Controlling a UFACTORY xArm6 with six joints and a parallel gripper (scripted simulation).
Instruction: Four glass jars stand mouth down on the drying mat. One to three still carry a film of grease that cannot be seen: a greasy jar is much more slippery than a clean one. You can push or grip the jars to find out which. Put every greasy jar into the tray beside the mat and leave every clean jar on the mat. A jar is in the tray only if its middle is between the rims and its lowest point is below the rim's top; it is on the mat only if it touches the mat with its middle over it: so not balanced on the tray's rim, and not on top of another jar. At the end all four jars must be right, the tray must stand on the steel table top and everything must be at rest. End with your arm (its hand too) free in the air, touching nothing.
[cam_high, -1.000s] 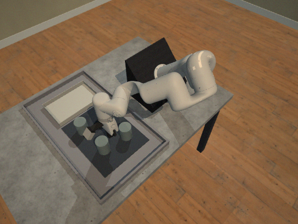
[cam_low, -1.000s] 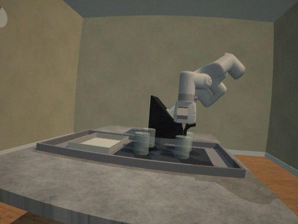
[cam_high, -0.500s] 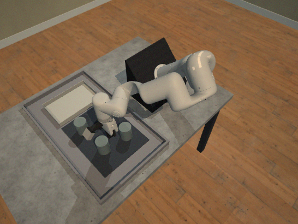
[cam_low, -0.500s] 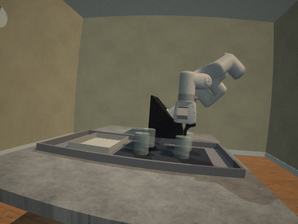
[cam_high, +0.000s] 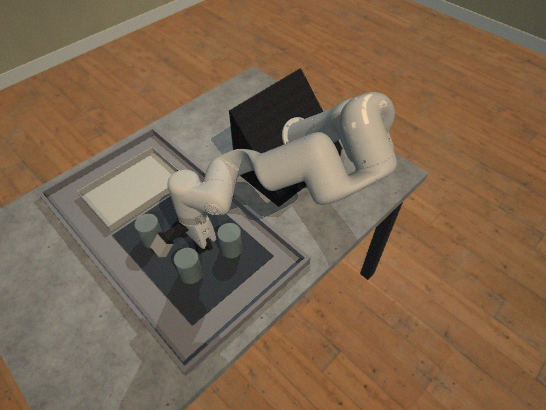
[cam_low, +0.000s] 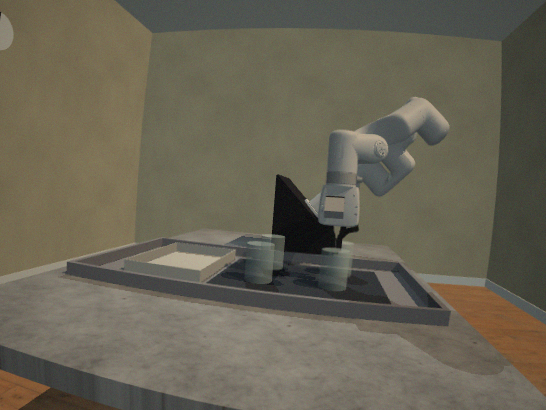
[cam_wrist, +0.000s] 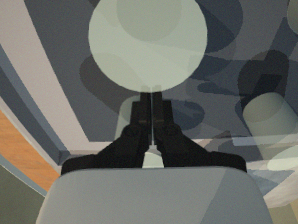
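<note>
My hand is 8 cm to the left of the dark mat and 9 cm above it. Round my hand: cream tray (3 cm ahead, 40 cm to the right, 9 cm below).
</note>
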